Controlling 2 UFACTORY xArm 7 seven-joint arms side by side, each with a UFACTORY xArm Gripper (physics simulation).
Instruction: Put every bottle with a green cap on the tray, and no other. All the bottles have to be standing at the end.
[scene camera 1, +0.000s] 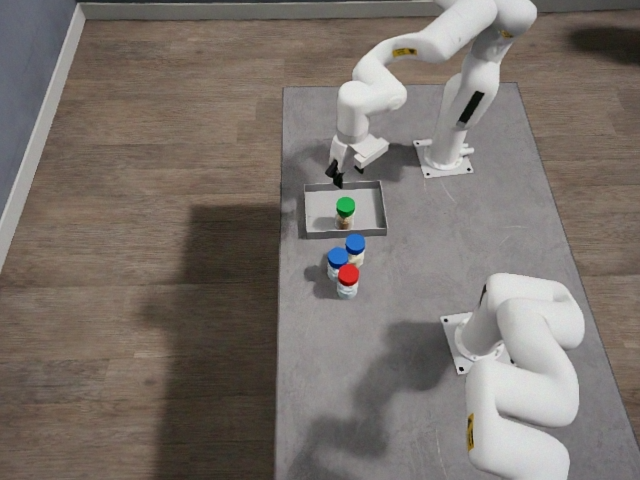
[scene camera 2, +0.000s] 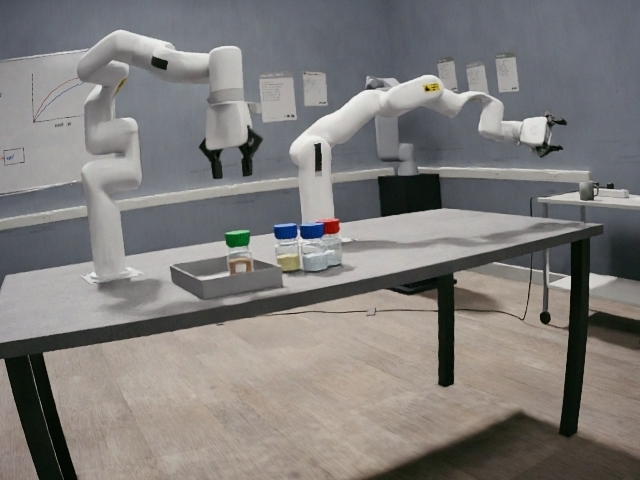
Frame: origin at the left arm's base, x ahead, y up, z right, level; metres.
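Where they show: left gripper, fingertip midpoint: (scene camera 2: 563, 134); right gripper, fingertip midpoint: (scene camera 1: 348, 177) (scene camera 2: 232, 177); left arm's base, origin of the base link: (scene camera 1: 478, 340); right arm's base, origin of the base link: (scene camera 1: 442, 156) (scene camera 2: 111, 275).
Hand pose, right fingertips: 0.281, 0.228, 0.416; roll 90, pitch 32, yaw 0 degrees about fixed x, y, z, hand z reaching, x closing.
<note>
Each offset is from my right fingertips to the centre of the thing, as dx, dy, dz. Level surfaces: height alone.
A green-capped bottle @(+0.002, -0.173, +0.002) (scene camera 1: 345, 208) (scene camera 2: 237, 239) with brown contents stands upright in the grey tray @(-0.006, -0.208, +0.046) (scene camera 1: 319, 235) (scene camera 2: 242, 285). Beside the tray, a blue-capped bottle with yellowish contents @(-0.002, -0.176, -0.126) (scene camera 1: 355, 244) (scene camera 2: 286, 232), another blue-capped bottle with pale contents @(+0.053, -0.176, -0.162) (scene camera 1: 337, 258) (scene camera 2: 312, 232) and a red-capped bottle @(+0.035, -0.176, -0.219) (scene camera 1: 348, 275) (scene camera 2: 332, 226) stand upright, close together. My right gripper (scene camera 1: 348, 176) (scene camera 2: 232, 174) is open and empty, above the tray's far edge in scene camera 1, apart from the green-capped bottle. My left gripper (scene camera 2: 560, 135) is open and empty, raised far at the right in scene camera 2.
The grey table @(dy -0.228) (scene camera 1: 330, 361) (scene camera 2: 392, 232) carries both arm bases (scene camera 1: 447, 160) (scene camera 1: 478, 341). A white side table (scene camera 2: 560, 199) with a mug stands behind at the right in scene camera 2. The left arm's folded links (scene camera 1: 522, 392) hang over the lower right in scene camera 1.
</note>
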